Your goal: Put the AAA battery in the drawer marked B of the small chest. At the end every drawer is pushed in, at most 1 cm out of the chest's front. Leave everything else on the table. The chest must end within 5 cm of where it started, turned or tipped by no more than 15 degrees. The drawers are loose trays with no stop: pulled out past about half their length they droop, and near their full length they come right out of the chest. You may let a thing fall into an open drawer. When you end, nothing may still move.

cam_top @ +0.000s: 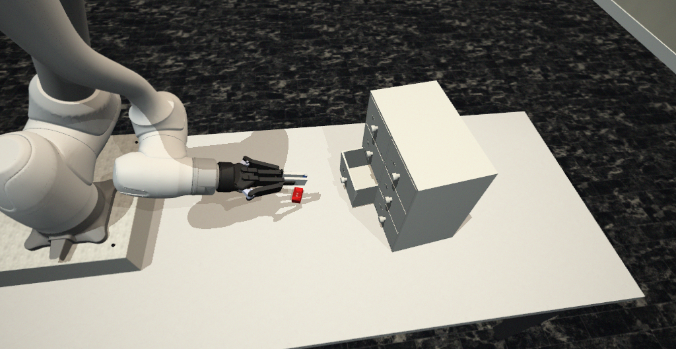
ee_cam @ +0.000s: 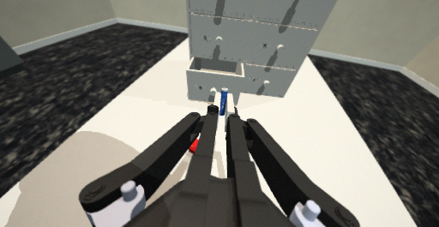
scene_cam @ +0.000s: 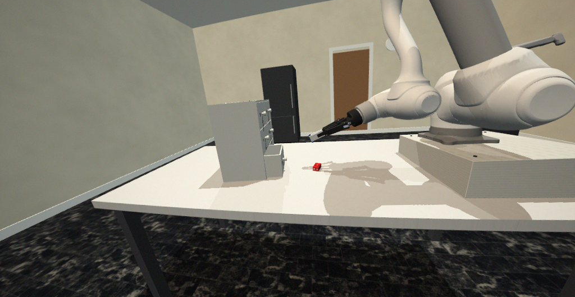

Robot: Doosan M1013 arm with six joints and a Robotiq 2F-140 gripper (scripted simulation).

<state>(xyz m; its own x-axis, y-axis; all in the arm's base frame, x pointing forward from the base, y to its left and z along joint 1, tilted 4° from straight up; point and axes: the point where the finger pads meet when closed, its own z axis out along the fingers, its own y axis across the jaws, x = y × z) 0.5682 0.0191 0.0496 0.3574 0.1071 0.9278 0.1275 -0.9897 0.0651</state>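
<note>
My hand is 30 mm short of the blue AAA battery and 10 mm above it. From my hand the other things lie so: red block (140 mm below, 40 mm to the left, 10 mm ahead).
</note>
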